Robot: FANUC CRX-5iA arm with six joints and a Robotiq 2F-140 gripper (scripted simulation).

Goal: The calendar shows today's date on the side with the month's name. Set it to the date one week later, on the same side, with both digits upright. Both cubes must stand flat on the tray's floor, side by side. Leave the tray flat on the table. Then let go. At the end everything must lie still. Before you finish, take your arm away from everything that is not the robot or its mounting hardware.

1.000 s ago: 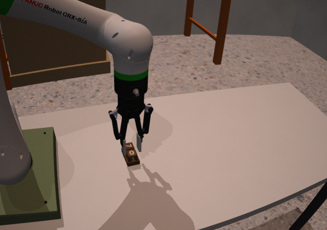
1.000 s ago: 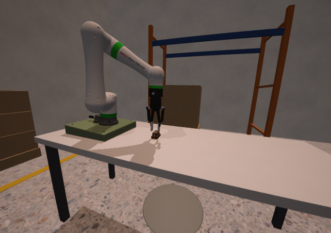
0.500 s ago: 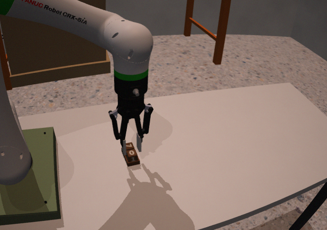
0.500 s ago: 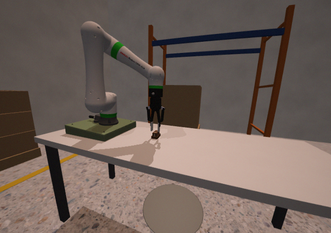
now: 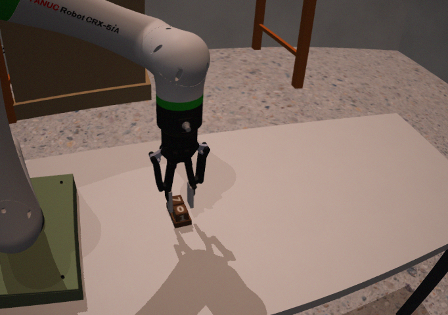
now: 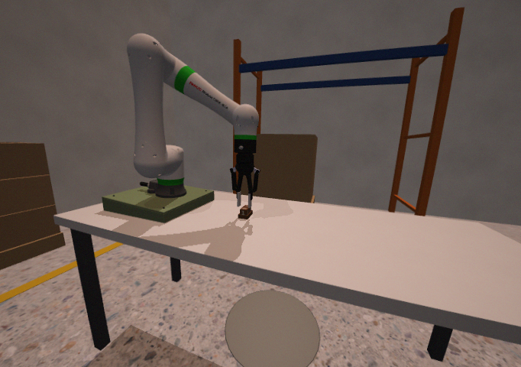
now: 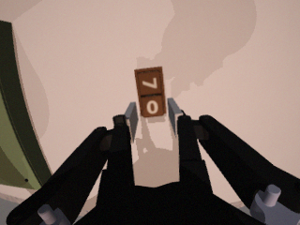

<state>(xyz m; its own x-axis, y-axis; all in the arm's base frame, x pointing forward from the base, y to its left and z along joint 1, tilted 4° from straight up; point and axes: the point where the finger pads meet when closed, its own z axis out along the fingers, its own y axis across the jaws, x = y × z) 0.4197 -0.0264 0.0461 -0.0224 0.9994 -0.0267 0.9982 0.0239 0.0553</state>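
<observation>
The brown tray lies 2 cm to the left of my hand and 7 cm below it.
</observation>
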